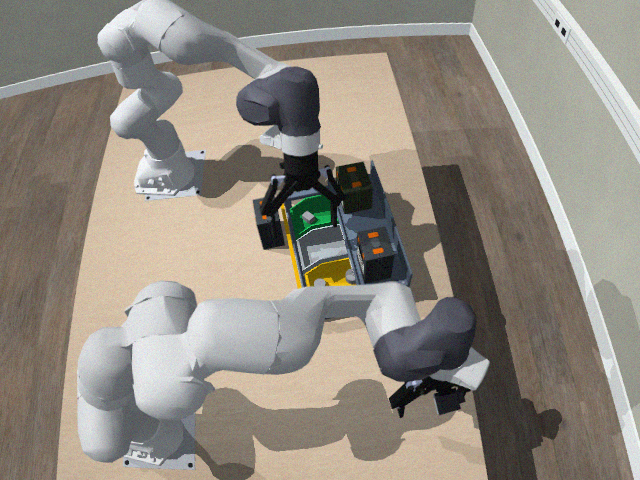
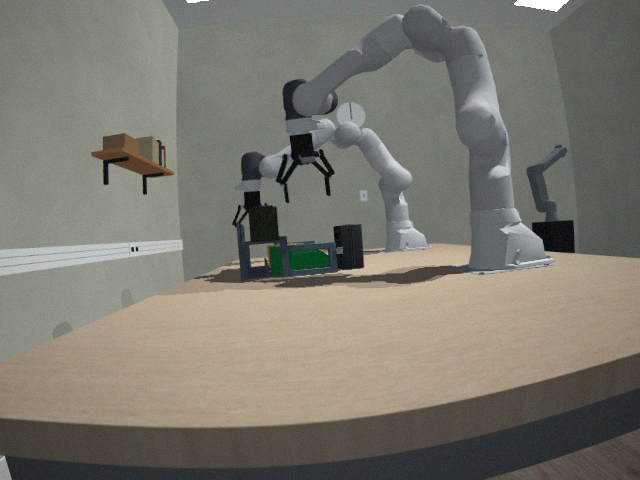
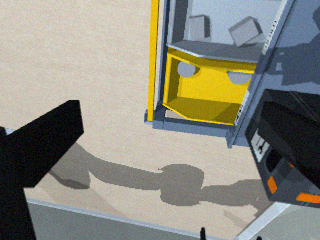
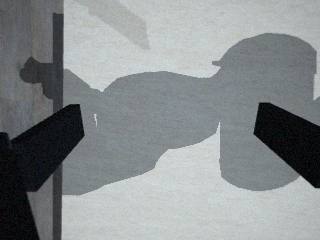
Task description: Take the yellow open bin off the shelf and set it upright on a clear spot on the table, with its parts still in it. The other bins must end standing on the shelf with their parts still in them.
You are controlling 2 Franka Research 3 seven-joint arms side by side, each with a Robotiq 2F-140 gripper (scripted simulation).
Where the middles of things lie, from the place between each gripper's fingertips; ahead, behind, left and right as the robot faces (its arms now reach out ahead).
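Counted from my left hand [image 1: 304, 229], the blue-grey shelf [image 1: 380, 215] is 90 mm ahead, 60 mm to the left and 180 mm below; the green bin [image 1: 319, 206] is 160 mm to the left, 50 mm ahead and 200 mm below; the yellow bin [image 1: 333, 272] is 70 mm ahead, 60 mm to the right and 200 mm below; and the grey bin [image 1: 326, 242] is 60 mm ahead, 50 mm to the left and 200 mm below. As for my right hand [image 1: 430, 404], it's 380 mm to the right of the yellow bin, 180 mm past it and 70 mm above it. Counted from my right hand, the green bin is 600 mm to the left, 210 mm behind and 70 mm below; the blue-grey shelf is 490 mm to the left, 170 mm behind and 50 mm below; and the grey bin is 490 mm to the left, 190 mm behind and 70 mm below.
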